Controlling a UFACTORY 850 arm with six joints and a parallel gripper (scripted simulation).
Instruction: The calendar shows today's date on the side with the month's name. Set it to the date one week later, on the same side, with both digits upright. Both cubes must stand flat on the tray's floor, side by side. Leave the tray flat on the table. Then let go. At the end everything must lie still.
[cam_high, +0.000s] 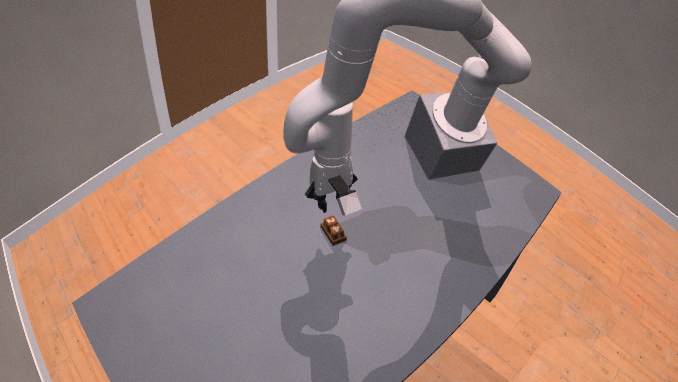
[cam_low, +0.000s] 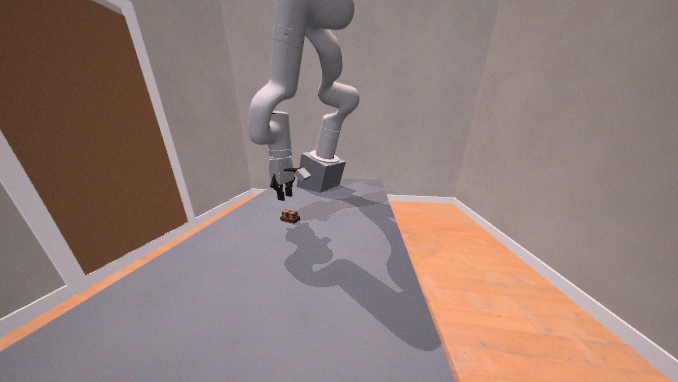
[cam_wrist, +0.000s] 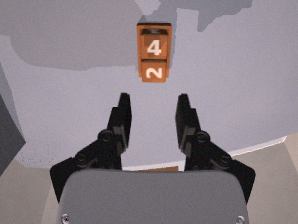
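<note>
Now: the number cube 90 mm below my hand. Round my hand: brown wooden calendar tray (110 mm below, 20 mm to the left).
</note>
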